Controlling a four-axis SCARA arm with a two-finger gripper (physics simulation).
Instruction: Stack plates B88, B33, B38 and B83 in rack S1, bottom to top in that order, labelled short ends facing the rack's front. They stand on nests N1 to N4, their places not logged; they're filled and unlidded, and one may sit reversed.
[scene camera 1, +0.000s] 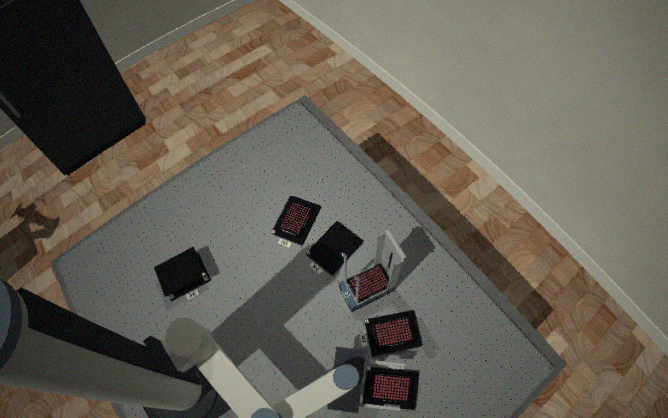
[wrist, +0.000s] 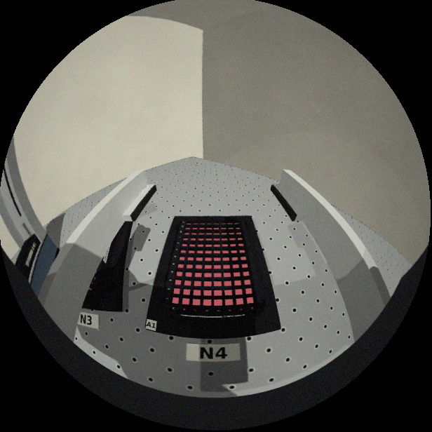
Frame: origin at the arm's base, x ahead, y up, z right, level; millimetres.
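Seen in the pictures: gripper, fingertip midpoint: (scene camera 1: 402, 387).
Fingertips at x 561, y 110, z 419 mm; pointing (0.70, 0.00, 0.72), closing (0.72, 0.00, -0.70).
Note:
Offsets run from my fingertips to a thing's top centre. "spot": to the spot under its first point. Level surfaces: height alone.
My gripper (scene camera 1: 390, 386) (wrist: 213, 176) is open and empty above nest N4, one finger on each side of the plate there. That plate {dx -17, dy -70, dz -19 mm} (scene camera 1: 392, 388) (wrist: 214, 265) is black with red wells and has an A1 tag at its near left corner. The N3 plate {dx +103, dy -70, dz -152 mm} (scene camera 1: 393, 332) (wrist: 106, 280) is partly hidden by a finger in the wrist view. Rack S1 {spot: dx +97, dy -76, dz -281 mm} (scene camera 1: 366, 303) (wrist: 46, 260), blue-based with upright grey guides, holds a red-welled plate {dx +142, dy -31, dz -321 mm} (scene camera 1: 369, 282). Another red-welled plate {dx +100, dy -70, dz -678 mm} (scene camera 1: 296, 218) stands on N1. Nest N2 {dx +142, dy -75, dz -507 mm} (scene camera 1: 334, 247) is black with no red wells showing. Plate codes are unreadable.
A separate black block {dx -346, dy -27, dz -746 mm} (scene camera 1: 181, 273) with an unreadable label stands on the left of the perforated grey table {dy -96 mm} (scene camera 1: 240, 185). The rack's tall guide {spot: dx +203, dy +180, dz -298 mm} (scene camera 1: 395, 250) rises near the N3 plate. The arm (scene camera 1: 320, 392) reaches in from the lower left. A black cabinet (scene camera 1: 65, 75) stands beyond the table.

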